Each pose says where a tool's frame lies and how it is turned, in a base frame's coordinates. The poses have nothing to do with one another.
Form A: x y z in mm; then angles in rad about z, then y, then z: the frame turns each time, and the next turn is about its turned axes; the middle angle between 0 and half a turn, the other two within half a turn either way.
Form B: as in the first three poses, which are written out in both.
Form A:
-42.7 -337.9 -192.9 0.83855 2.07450 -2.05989
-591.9 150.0 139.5 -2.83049 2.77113 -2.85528
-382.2 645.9 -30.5 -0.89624 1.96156 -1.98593
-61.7 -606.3 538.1 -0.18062 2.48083 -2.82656
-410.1 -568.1 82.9 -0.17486 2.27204 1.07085
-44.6 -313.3 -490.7 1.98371 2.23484 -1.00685
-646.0 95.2 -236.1 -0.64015 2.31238 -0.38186
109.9 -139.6 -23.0 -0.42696 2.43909 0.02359
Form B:
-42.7 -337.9 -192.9 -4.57 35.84 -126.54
-591.9 150.0 139.5 177.37 -20.16 173.22
-382.2 645.9 -30.5 139.27 35.27 117.81
-61.7 -606.3 538.1 31.07 37.14 172.05
-410.1 -568.1 82.9 -103.33 48.80 168.36
-44.6 -313.3 -490.7 17.20 -18.42 -130.51
-646.0 95.2 -236.1 -154.08 36.26 146.89
109.9 -139.6 -23.0 -147.85 36.02 160.68

